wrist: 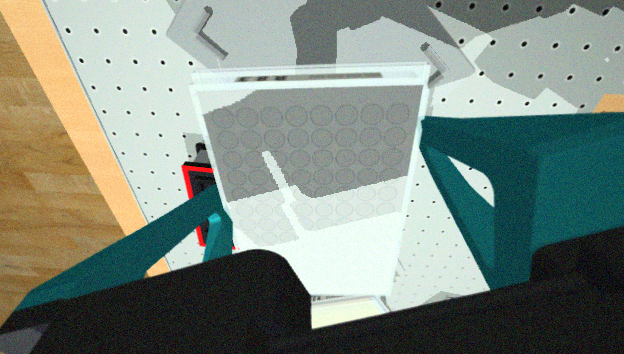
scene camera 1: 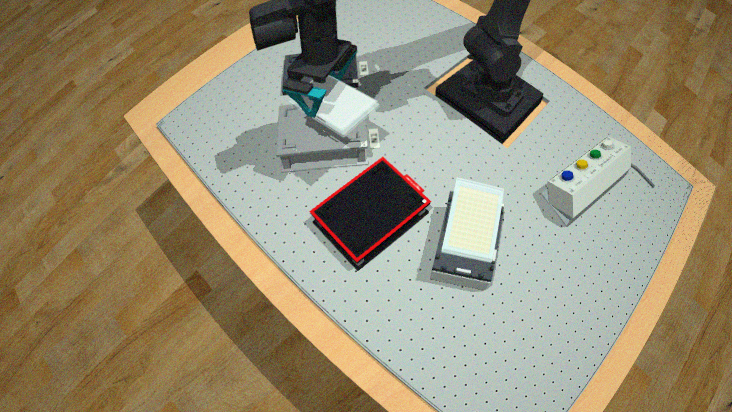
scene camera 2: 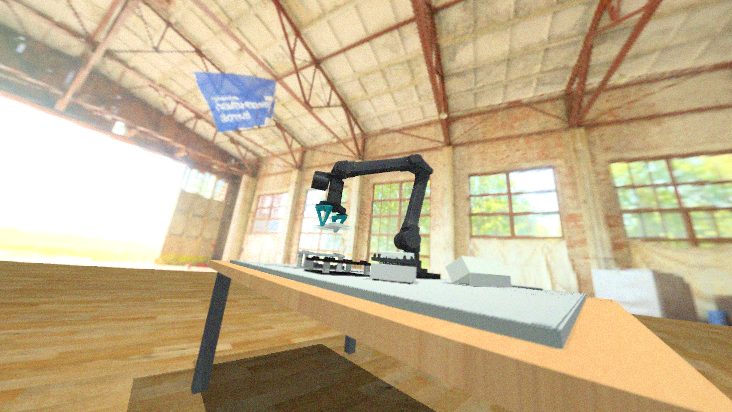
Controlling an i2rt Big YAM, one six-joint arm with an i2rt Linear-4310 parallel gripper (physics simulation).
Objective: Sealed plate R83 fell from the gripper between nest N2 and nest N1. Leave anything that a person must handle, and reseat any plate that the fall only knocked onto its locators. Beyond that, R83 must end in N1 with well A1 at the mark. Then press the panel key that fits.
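Frame: origin at the arm's base, x ahead, y left, z up, level; millimetres.
Where they show: gripper, fingertip midpoint: [wrist: 314, 164] [scene camera 1: 324, 98] [scene camera 2: 329, 229]; arm's base at its link origin: [scene camera 1: 492, 93].
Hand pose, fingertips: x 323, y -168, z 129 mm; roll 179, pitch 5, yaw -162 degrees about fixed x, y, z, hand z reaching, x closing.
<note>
Things, the pixels of their top centre, and the offset from my fingertips. "spot": a spot on its surface instead.
- clear-white sealed plate at its top centre: [wrist: 313, 223] [scene camera 1: 332, 97] [scene camera 2: 333, 224] dx +0, dy +21, dz +17 mm
- grey nest N1 at its top centre: [wrist: 321, 54] [scene camera 1: 320, 122] [scene camera 2: 323, 252] dx -2, dy -22, dz -85 mm
- cream-filled plate at its top centre: [wrist: 340, 326] [scene camera 1: 475, 215] [scene camera 2: 397, 250] dx -14, dy +306, dz -69 mm
- dark-topped holder at a spot on its surface: [scene camera 1: 463, 267] spot: dx +59, dy +340, dz -96 mm
- black tray with a red border, top centre: [wrist: 266, 222] [scene camera 1: 370, 204] [scene camera 2: 339, 258] dx +63, dy +152, dz -105 mm
- key panel at its top centre: [scene camera 1: 599, 162] [scene camera 2: 478, 258] dx -278, dy +447, dz -67 mm
My gripper [scene camera 1: 335, 94] [scene camera 2: 330, 226] [wrist: 314, 164] is shut on a clear-white sealed plate [scene camera 1: 350, 110] [scene camera 2: 339, 225] [wrist: 320, 145], held by its two sides. Round wells show through it in the wrist view; its end label is not readable. The plate hangs above grey nest N1 [scene camera 1: 302, 134] [wrist: 255, 30], turned at an angle to it in scene camera 1. N1 has corner locators and a small white mark near its tag. Dark nest N2 [scene camera 1: 290, 65] lies behind, partly hidden by the gripper. A cream-filled plate [scene camera 1: 473, 220] [wrist: 345, 311] rests on a dark-topped holder [scene camera 1: 463, 267], offset toward its back.
A black tray with a red border [scene camera 1: 370, 209] [wrist: 201, 187] lies between N1 and the cream plate's holder. The key panel [scene camera 1: 594, 184] [scene camera 2: 478, 272], with blue, yellow, green and white keys, stands at the right. The arm's base [scene camera 1: 491, 107] is behind them.
</note>
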